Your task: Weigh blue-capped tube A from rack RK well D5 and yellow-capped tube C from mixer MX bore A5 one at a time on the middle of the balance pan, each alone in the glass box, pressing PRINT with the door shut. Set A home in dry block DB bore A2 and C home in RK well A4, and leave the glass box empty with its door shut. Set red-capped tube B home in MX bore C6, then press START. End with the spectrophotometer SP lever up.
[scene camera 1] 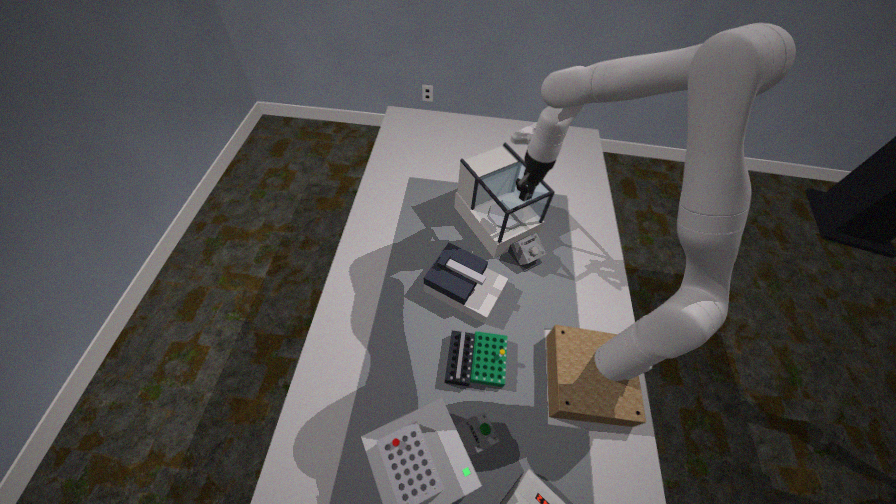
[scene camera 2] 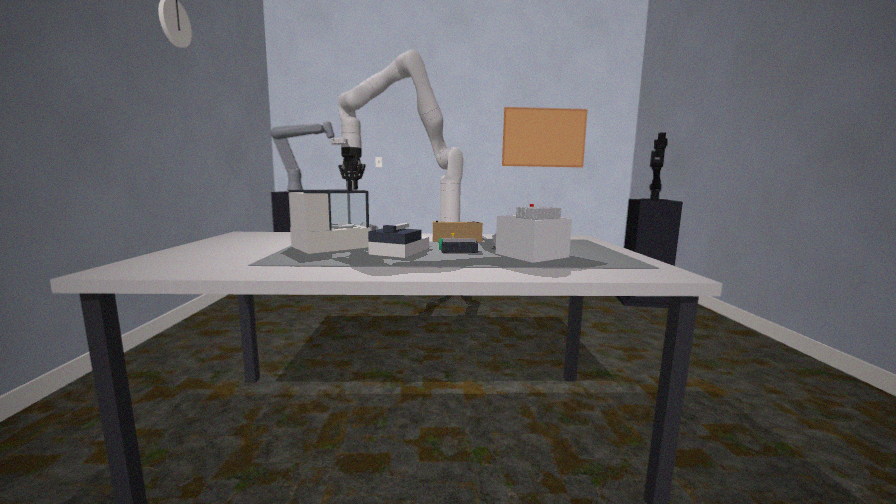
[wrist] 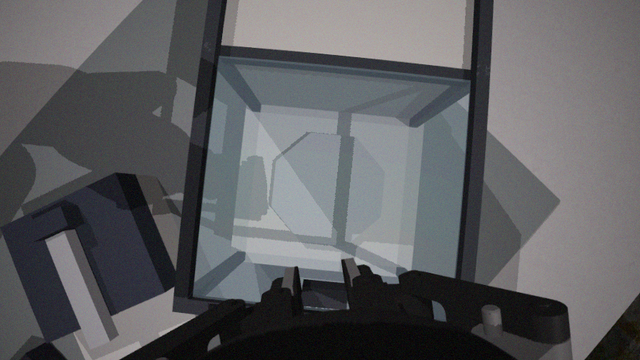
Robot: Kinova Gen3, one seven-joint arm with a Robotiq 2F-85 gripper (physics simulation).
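My gripper is shut on the dark handle of the balance's sliding glass door, at the top of the glass box. The glass panel spans the box top in the wrist view. Through it the balance pan shows with no tube on it. The balance stands at the far end. The yellow-capped tube stands in green rack RK. The red-capped tube stands in the mixer block. The blue-capped tube does not show.
The navy-and-white instrument with a pale bar lever stands near the balance. A small button box is beside the balance, another with a green button beside the mixer. A black block adjoins RK.
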